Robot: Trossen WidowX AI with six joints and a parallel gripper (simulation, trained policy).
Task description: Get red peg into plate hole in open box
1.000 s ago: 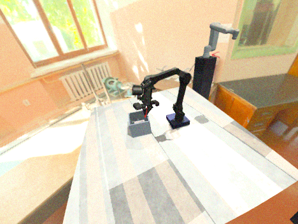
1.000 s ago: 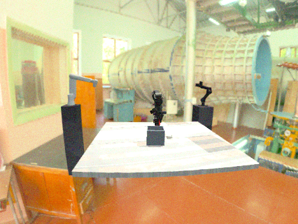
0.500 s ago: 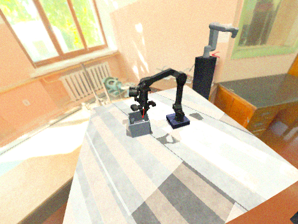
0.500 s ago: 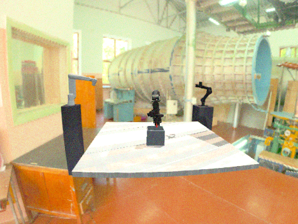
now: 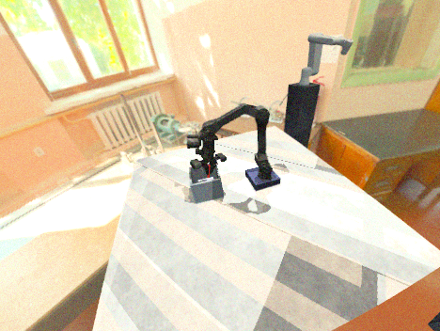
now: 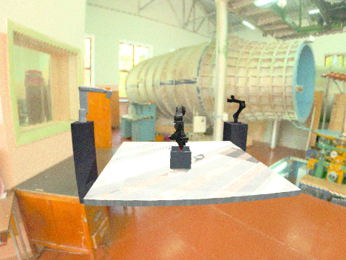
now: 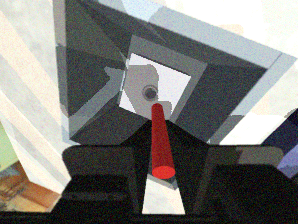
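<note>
The red peg is 20 mm above my gripper tip. Round my gripper tip: light plate (20 mm ahead, 10 mm to the right, 80 mm below).
</note>
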